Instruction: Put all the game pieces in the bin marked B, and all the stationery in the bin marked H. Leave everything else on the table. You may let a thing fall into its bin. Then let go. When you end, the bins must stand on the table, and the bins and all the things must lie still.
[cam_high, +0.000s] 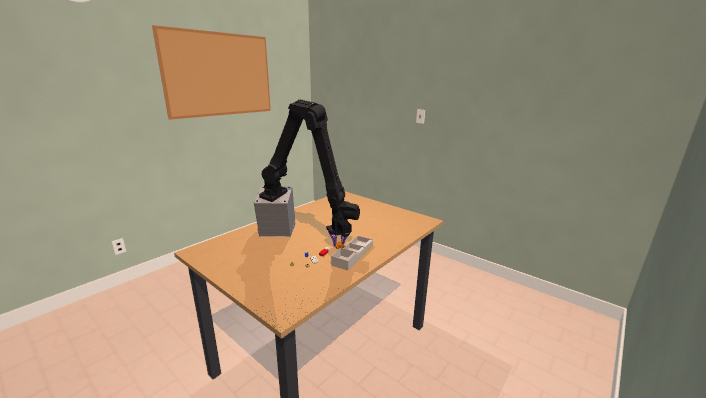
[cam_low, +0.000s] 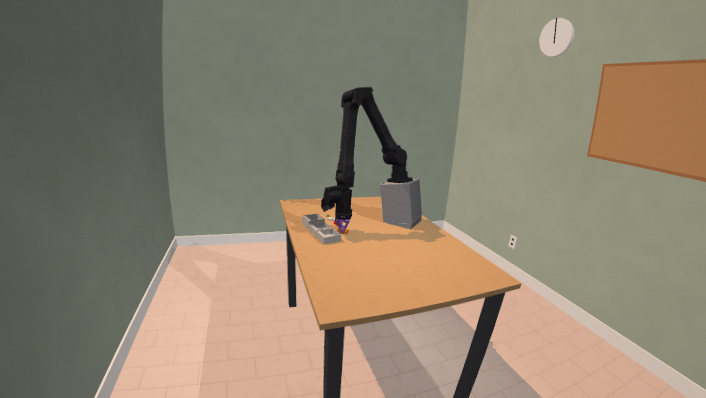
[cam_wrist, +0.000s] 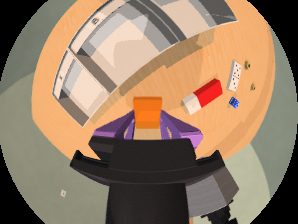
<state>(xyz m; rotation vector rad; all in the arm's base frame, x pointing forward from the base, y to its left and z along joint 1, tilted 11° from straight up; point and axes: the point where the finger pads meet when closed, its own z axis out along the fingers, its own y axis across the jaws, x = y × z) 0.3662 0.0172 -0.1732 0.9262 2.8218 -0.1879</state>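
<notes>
The red piece lies 2 cm behind my hand and 8 cm to the right of it. Also, from my hand: white domino: 3 cm behind, 16 cm to the right, 1 cm below; then grey bin row: 10 cm ahead, 4 cm to the right, 1 cm above; then orange block: 1 cm below.
</notes>
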